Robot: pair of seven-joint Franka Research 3 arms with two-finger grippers.
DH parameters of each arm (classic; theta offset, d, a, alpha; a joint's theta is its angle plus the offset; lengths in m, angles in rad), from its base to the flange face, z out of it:
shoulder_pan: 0 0.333 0 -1.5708
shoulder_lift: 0 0 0 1.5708
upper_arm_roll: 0 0.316 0.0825 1.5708
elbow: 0 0 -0.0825 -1.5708
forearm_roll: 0 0.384 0 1.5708
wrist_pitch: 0 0 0.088 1.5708
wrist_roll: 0 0.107 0 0
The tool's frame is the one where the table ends.
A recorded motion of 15 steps. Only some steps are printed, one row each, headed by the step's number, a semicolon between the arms.
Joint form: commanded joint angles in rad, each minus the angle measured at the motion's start. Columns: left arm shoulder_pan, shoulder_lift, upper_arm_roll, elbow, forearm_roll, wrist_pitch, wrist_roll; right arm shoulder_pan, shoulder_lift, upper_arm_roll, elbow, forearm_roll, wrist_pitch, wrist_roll.
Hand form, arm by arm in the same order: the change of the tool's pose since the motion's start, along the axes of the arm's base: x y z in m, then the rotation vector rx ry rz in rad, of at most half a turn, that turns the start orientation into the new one. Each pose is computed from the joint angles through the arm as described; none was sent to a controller.
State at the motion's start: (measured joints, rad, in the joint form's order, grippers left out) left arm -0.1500 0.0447 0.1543 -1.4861 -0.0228 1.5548 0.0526; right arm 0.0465 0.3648 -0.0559 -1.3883 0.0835 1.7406 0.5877
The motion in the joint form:
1: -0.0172 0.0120 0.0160 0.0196 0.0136 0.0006 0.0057; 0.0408 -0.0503 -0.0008 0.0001 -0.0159 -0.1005 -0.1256
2: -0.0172 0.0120 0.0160 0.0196 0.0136 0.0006 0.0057; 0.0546 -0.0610 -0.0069 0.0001 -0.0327 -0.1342 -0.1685
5: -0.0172 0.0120 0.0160 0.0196 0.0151 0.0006 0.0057; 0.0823 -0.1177 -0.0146 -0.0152 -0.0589 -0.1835 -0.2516
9: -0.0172 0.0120 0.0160 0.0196 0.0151 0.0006 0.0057; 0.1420 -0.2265 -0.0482 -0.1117 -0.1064 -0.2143 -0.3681
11: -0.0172 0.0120 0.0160 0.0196 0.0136 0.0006 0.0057; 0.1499 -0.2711 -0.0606 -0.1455 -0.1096 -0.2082 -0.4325
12: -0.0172 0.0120 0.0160 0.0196 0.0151 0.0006 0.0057; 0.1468 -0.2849 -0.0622 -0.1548 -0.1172 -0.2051 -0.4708
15: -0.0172 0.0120 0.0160 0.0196 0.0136 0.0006 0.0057; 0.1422 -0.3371 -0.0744 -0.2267 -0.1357 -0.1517 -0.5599
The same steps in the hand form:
1: 0.0037 -0.0001 0.0026 0.0165 -0.0085 -0.0065; -0.0210 0.0247 0.0247 -0.0081 0.0428 0.1735
2: 0.0037 -0.0001 0.0026 0.0165 -0.0085 -0.0065; -0.0271 0.0283 0.0289 -0.0227 0.0645 0.2274
5: 0.0037 0.0000 0.0026 0.0180 -0.0085 -0.0064; -0.0465 0.0371 0.0537 -0.0428 0.0707 0.3332
9: 0.0037 0.0000 0.0026 0.0180 -0.0085 -0.0064; -0.0820 0.0441 0.0727 -0.0788 0.0911 0.4764
11: 0.0037 -0.0001 0.0026 0.0165 -0.0085 -0.0065; -0.0939 0.0391 0.0834 -0.0770 0.0735 0.5357
12: 0.0037 0.0000 0.0026 0.0180 -0.0085 -0.0064; -0.0972 0.0349 0.0872 -0.0821 0.0668 0.5692
15: 0.0037 -0.0001 0.0026 0.0165 -0.0085 -0.0065; -0.1075 0.0212 0.0873 -0.0975 0.0366 0.6429

